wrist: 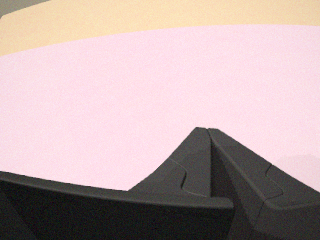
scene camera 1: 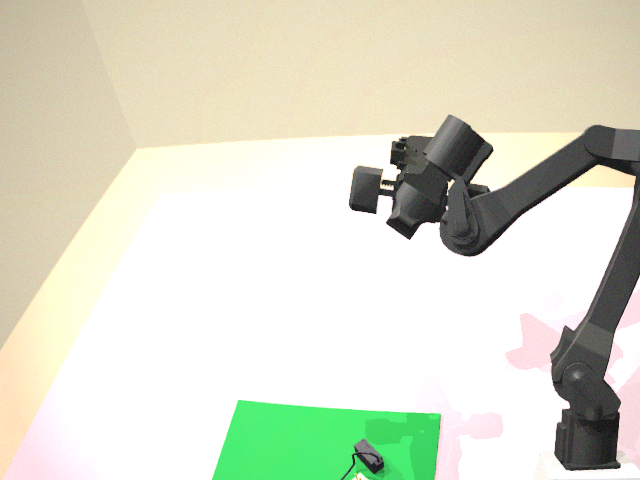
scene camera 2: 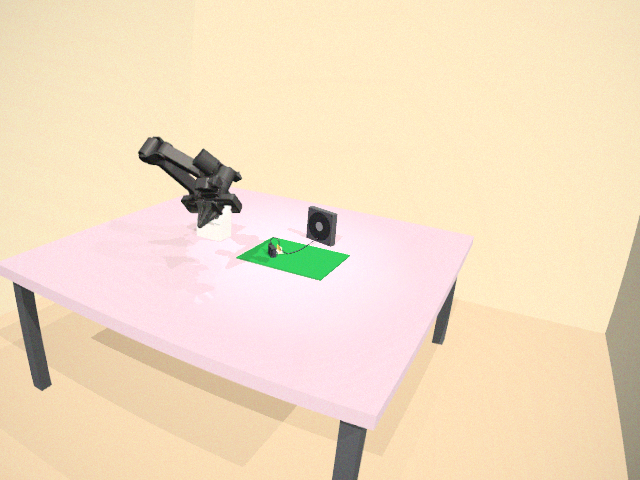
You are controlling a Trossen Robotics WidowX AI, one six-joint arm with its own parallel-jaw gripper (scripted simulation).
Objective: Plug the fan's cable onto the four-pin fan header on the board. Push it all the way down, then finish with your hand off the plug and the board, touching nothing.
Observation:
My gripper is shut, with nothing in its grasp. Further things: a green board and a black fan.
My gripper also shows in the wrist view and in scene camera 2.

